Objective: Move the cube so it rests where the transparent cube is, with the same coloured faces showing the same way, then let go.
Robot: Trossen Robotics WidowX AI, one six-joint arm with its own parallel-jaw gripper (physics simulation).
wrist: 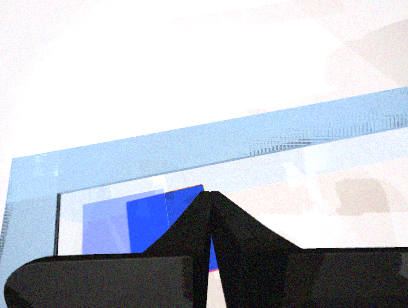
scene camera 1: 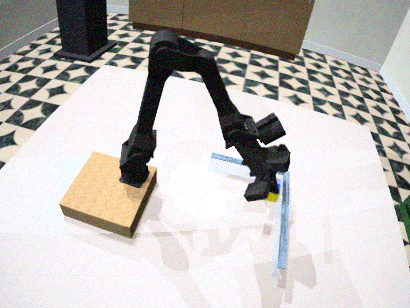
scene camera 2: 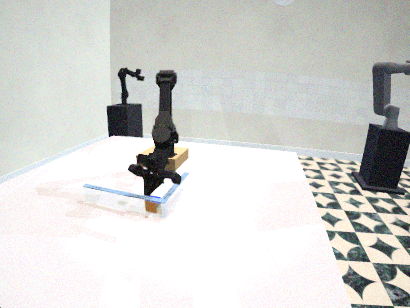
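Seen in the pictures: gripper, fingertip midpoint: (wrist: 209, 199) (scene camera 1: 277, 192); arm's base, origin of the base link: (scene camera 1: 134, 176).
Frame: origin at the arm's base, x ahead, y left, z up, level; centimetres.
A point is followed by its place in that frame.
Observation:
The cube (scene camera 1: 272, 197) (scene camera 2: 151, 207) (wrist: 150, 217) sits inside the corner of the light-blue walls, blue face up. A yellow side shows in scene camera 1 and an orange side in scene camera 2. The transparent cube (wrist: 104, 220) @[x 37.7, y 16.1, z -1.7 cm] shows as a pale blue patch in the wrist view, overlapping the cube and reaching past its left side. My gripper (scene camera 1: 270, 190) @[x 38.0, y 11.0, z -1.3 cm] (scene camera 2: 146, 193) @[x 38.0, y 11.0, z -1.3 cm] (wrist: 209, 199) @[x 38.0, y 11.0, z -1.3 cm] is shut and empty. Its fingertips are together over the right part of the cube in the wrist view and hide part of it. The gap between tips and cube is hard to tell.
Two low walls with light-blue tops (scene camera 1: 283, 225) @[x 40.9, y -0.6, z 0.3 cm] (scene camera 2: 120, 192) @[x 40.9, y 3.2, z 0.3 cm] (wrist: 200, 142) @[x 40.3, y 11.1, z 0.3 cm] meet in a corner close to the cube. The arm stands on a wooden block (scene camera 1: 105, 190) @[x -4.8, y -7.4, z -0.2 cm] (scene camera 2: 181, 157) @[x -4.3, y 4.8, z -1.9 cm] on the white table (scene camera 1: 210, 265) @[x 26.4, y -14.2, z -5.7 cm] (scene camera 2: 240, 250) @[x 46.5, y 43.8, z -5.7 cm].

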